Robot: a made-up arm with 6 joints. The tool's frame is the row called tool. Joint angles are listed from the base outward. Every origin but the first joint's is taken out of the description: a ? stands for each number. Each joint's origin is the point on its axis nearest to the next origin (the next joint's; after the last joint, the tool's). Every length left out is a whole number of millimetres.
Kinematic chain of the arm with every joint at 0, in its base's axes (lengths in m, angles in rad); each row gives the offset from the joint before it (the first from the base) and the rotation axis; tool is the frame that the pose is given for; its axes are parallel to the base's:
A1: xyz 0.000 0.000 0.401 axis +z
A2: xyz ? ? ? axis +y
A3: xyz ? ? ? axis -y
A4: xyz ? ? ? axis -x
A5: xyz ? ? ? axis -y
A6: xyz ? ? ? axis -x
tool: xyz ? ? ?
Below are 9 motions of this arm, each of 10 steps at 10 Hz.
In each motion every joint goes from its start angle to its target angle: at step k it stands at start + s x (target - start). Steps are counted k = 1, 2, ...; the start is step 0. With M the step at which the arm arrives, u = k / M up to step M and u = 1 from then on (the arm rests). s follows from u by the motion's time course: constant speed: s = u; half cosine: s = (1 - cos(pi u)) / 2; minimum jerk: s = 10 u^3 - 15 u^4 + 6 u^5.
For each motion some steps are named. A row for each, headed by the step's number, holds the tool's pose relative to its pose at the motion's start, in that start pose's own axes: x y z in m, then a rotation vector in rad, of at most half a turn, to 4 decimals.
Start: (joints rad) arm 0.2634 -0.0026 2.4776 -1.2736 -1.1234 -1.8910
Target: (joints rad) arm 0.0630 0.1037 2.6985 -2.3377 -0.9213 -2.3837
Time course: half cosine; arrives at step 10
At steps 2, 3, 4, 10:
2: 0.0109 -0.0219 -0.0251 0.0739 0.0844 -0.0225
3: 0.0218 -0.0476 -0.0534 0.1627 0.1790 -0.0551
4: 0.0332 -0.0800 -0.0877 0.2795 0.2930 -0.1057
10: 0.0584 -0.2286 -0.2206 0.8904 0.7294 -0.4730

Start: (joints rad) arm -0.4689 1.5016 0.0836 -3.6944 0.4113 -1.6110
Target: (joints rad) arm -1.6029 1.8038 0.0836 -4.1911 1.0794 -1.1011
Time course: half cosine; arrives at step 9
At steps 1, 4, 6, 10:
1: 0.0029 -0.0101 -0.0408 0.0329 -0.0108 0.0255
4: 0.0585 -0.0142 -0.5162 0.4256 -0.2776 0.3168
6: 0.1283 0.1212 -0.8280 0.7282 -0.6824 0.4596
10: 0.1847 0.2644 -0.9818 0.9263 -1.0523 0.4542

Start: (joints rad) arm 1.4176 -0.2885 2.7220 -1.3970 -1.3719 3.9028
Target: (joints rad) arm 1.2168 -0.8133 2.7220 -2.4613 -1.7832 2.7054
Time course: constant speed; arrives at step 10
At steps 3, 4, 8, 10:
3: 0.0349 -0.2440 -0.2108 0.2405 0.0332 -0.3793
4: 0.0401 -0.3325 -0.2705 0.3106 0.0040 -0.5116
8: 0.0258 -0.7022 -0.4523 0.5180 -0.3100 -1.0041
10: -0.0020 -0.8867 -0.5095 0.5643 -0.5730 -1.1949

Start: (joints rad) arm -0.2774 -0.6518 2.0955 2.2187 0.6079 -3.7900
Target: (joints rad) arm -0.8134 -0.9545 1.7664 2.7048 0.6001 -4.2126
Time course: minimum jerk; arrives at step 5
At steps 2, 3, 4, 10:
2: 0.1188 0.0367 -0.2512 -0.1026 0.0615 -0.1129
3: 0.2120 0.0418 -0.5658 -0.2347 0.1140 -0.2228
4: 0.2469 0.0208 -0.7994 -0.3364 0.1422 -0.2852
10: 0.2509 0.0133 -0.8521 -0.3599 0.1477 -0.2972

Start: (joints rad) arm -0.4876 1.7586 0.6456 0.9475 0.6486 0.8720
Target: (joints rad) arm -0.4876 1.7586 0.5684 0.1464 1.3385 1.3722
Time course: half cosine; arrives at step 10
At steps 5, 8, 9, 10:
5: -0.0255 -0.0117 0.0028 0.0470 0.0626 -0.4103
8: -0.0692 -0.0122 -0.0138 0.0240 0.2681 -0.7343
9: -0.0790 -0.0105 -0.0174 0.0145 0.3180 -0.7863
10: -0.0825 -0.0098 -0.0187 0.0108 0.3361 -0.8038

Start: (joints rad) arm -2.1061 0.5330 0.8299 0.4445 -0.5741 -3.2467
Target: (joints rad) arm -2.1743 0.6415 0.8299 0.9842 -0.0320 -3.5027
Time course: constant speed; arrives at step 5
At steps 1, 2, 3, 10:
1: 0.0360 0.0147 0.0165 -0.0453 0.0896 0.0452
2: 0.0700 0.0263 0.0341 -0.0978 0.1784 0.0730
3: 0.1022 0.0349 0.0532 -0.1564 0.2645 0.0829
10: 0.1624 0.0430 0.0990 -0.2876 0.4203 0.0493

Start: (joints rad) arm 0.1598 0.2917 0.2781 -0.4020 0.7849 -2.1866
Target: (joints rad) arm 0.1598 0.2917 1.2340 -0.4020 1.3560 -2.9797
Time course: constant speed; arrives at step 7
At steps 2, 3, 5, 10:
2: 0.1394 0.2291 -0.3475 0.3050 0.3291 0.2637
3: 0.1637 0.3589 -0.5205 0.4561 0.5142 0.3717
5: 0.1215 0.6343 -0.8459 0.7424 0.9247 0.5376
10: -0.0329 0.9103 -1.1222 0.9877 1.3878 0.6325

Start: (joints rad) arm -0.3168 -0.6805 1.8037 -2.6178 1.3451 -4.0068
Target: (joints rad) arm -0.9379 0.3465 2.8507 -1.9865 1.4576 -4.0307
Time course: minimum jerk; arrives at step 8
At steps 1, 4, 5, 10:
1: 0.0002 0.0080 -0.0128 -0.0097 -0.0125 -0.0074
4: 0.0093 0.1214 -0.4154 -0.2702 -0.4193 -0.2094
5: 0.0080 0.0945 -0.5907 -0.3684 -0.6265 -0.2862
10: -0.0098 0.0070 -0.7763 -0.4673 -0.8942 -0.3618

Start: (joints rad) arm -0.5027 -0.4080 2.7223 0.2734 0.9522 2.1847
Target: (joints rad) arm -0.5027 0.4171 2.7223 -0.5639 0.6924 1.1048
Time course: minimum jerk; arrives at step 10
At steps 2, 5, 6, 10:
2: -0.0709 0.0236 0.0363 0.1005 -0.0067 0.0691
5: -0.6750 0.1082 0.2447 0.8046 0.1065 0.6291
6: -0.9446 0.0896 0.2889 1.0484 0.2489 0.8633
10: -1.4138 -0.0203 0.2983 1.3702 0.6471 1.2343

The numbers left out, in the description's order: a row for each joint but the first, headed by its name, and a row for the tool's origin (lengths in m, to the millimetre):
A2: 0.174 0.000 0.000
A3: 0.000 0.000 0.606
A4: 1.393 0.000 0.254
A5: 0.000 0.000 0.000
A6: 0.159 0.000 0.000
tool: 0.000 0.000 0.000

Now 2 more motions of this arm.
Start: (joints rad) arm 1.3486 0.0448 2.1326 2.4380 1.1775 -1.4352
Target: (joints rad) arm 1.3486 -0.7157 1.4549 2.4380 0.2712 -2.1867
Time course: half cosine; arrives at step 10
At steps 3, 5, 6, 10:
3: -0.0639 -0.1082 0.0566 0.1446 0.0065 -0.1999
5: -0.1817 -0.2413 0.1472 0.3463 -0.0412 -0.4857
6: -0.2547 -0.2990 0.1985 0.4476 -0.0932 -0.6336
10: -0.4400 -0.3915 0.3185 0.6538 -0.2765 -0.9500

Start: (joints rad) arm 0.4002 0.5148 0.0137 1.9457 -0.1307 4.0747
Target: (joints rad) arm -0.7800 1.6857 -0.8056 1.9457 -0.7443 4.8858
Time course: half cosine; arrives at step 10
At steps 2, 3, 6, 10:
2: 0.0865 -0.2846 -0.2444 -0.0481 0.1376 -0.1857
3: 0.0866 -0.5924 -0.5492 -0.0941 0.3224 -0.3736
6: -0.6945 -1.0693 -1.7025 -0.1321 1.2767 -0.6983
10: -1.4061 -0.4862 -1.9858 0.0179 1.9698 -0.2952

